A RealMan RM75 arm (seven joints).
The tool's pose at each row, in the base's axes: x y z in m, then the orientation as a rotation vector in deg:
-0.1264, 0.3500, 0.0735, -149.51, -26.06, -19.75
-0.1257, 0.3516, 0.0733, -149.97, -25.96, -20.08
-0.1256, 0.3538, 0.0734, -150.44, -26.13, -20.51
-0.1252, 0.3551, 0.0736, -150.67, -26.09, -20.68
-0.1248, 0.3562, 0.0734, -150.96, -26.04, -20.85
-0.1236, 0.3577, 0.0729, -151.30, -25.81, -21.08
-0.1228, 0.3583, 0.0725, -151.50, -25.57, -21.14
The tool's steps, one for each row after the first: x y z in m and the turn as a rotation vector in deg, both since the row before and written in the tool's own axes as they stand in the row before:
0.0010, -0.0010, 0.0011, -0.51, 0.14, 0.02
0.0007, -0.0019, 0.0010, -0.56, 0.15, -0.19
0.0008, -0.0010, 0.0005, -0.26, 0.07, 0.00
0.0006, -0.0007, 0.0008, -0.32, 0.06, 0.01
0.0013, -0.0006, 0.0013, -0.37, 0.12, 0.13
0.0008, -0.0001, 0.0008, -0.20, 0.04, 0.16

